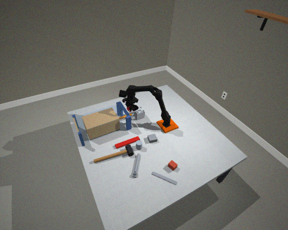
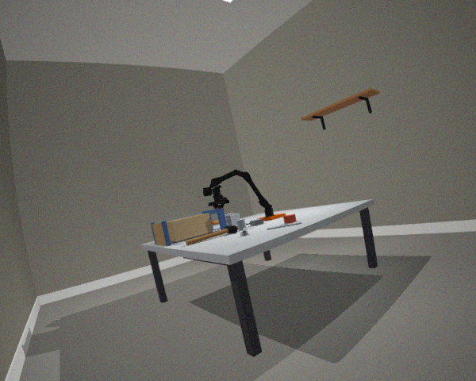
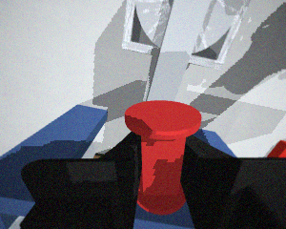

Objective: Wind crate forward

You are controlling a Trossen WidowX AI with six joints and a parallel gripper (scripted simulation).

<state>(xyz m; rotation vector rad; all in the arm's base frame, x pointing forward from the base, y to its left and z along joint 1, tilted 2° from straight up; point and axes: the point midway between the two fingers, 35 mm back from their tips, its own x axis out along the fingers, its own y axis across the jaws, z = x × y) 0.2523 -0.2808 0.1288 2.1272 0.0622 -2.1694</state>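
My gripper tip is now 40 mm past the grey crank arm, 10 mm to the right of it and 10 mm above it. Round my gripper tip: red bar: 250 mm to the left, 190 mm ahead, 110 mm below; red knob: 20 mm above; grey winch: 120 mm behind, 90 mm below, 10 mm to the left.
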